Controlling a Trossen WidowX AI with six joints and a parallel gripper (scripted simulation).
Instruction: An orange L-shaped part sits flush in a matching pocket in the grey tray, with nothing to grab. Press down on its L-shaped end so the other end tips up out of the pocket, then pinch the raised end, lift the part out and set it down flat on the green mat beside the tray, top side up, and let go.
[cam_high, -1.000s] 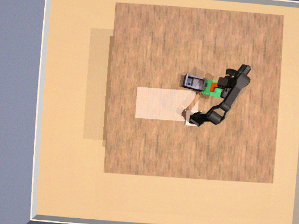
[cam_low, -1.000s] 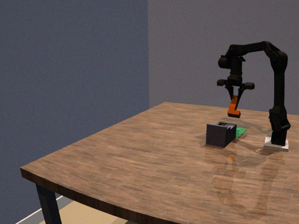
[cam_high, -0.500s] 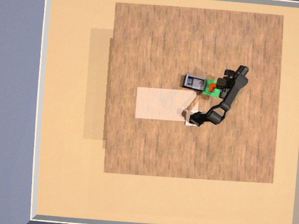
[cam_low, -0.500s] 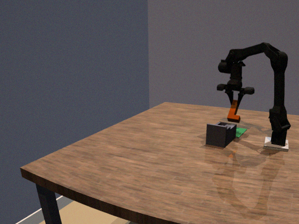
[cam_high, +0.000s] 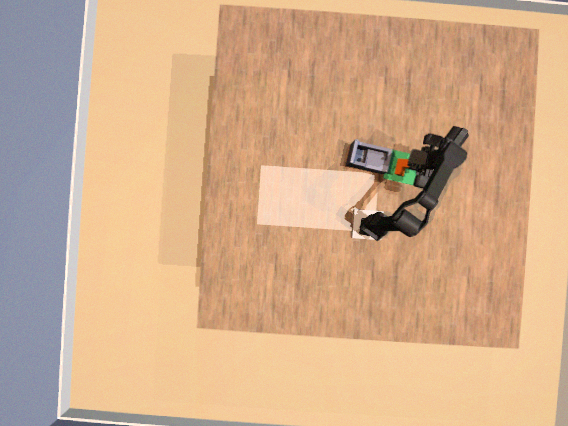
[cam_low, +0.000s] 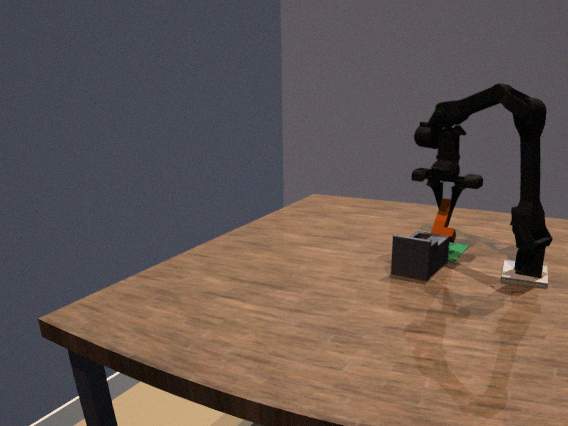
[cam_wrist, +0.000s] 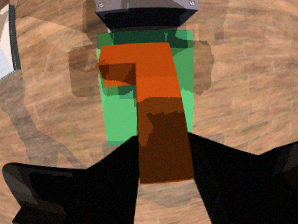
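The green mat is 12 cm below my gripper tip and 2 cm to the left of it. Also, from my gripper tip: orange L-shaped part: 3 cm to the left, 3 cm below, 1 cm behind.
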